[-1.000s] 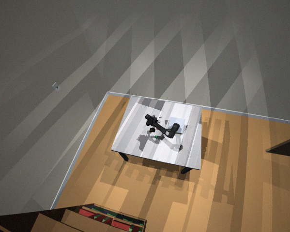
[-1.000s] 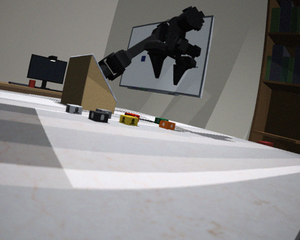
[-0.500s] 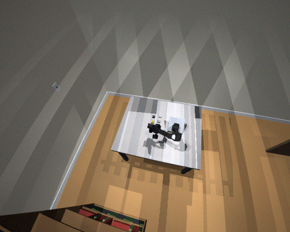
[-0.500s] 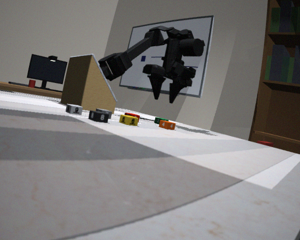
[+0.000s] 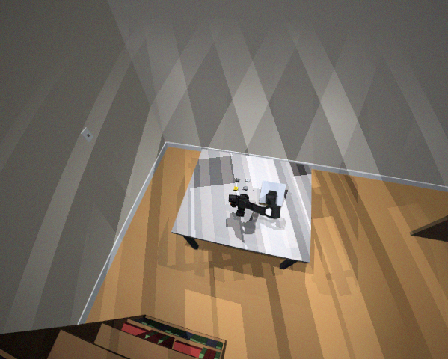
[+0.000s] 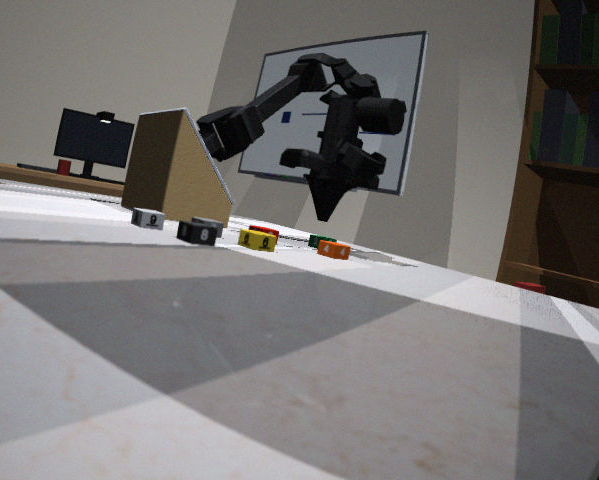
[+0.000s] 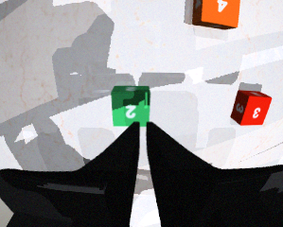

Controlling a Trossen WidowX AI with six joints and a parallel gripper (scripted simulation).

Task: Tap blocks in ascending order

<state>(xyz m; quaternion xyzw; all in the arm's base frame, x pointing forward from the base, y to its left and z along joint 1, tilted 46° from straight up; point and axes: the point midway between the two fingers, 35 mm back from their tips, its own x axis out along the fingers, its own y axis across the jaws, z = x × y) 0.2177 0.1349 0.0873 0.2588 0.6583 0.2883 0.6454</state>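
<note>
My gripper tip is 10 mm to the right of the green block and 30 mm above it. Round my gripper tip: orange block: 90 mm ahead, 60 mm to the right, 30 mm below; yellow block: 100 mm ahead, 200 mm to the right, 30 mm below; red block: 120 mm to the right, 30 mm below.
</note>
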